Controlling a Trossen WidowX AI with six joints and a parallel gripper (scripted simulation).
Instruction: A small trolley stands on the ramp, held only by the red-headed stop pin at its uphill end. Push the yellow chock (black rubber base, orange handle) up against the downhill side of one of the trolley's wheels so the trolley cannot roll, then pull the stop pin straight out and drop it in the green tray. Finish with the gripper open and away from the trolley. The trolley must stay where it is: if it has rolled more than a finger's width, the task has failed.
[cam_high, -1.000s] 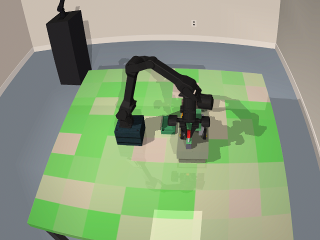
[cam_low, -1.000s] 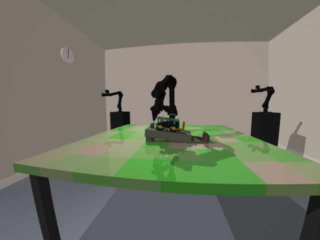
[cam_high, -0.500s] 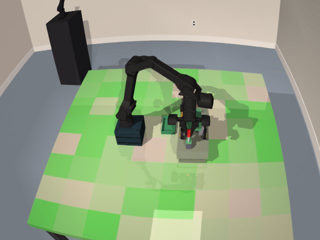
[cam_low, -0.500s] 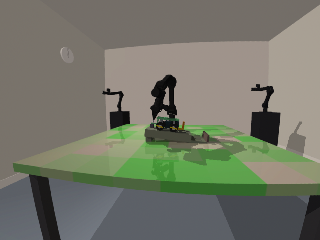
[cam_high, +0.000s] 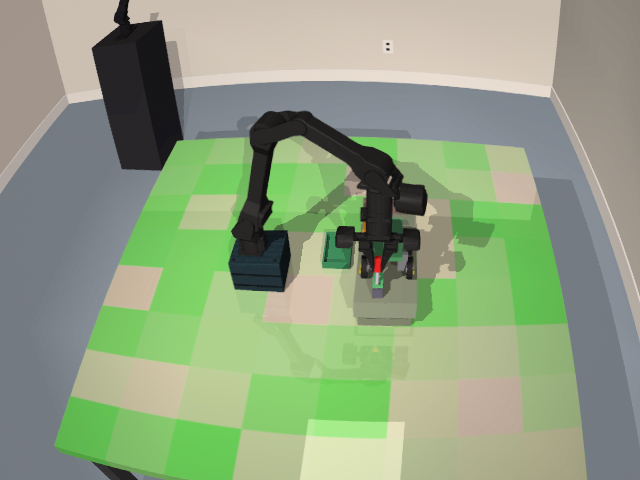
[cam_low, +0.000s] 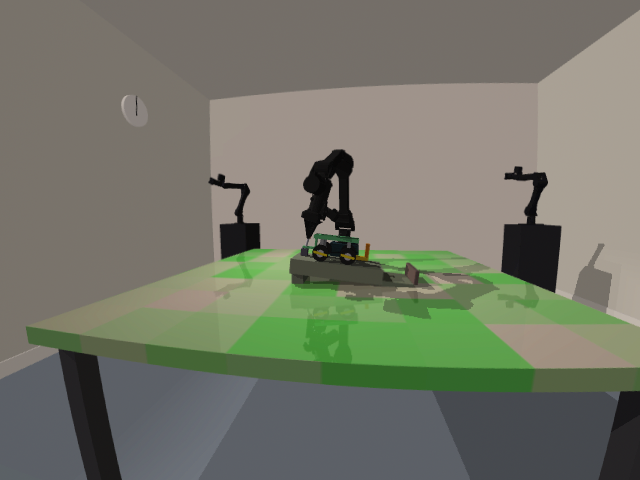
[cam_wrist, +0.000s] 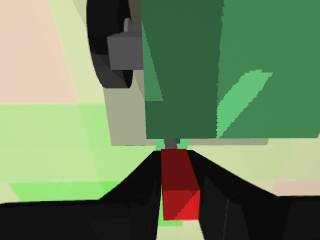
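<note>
The red-headed stop pin lies right at my gripper tip. From my gripper tip the other things lie so: yellow chock: 180 mm to the left, 60 mm below, 60 mm behind; trolley: 100 mm to the left, 30 mm below, 10 mm ahead; grey ramp: 110 mm to the left, 100 mm below, 10 mm ahead.
</note>
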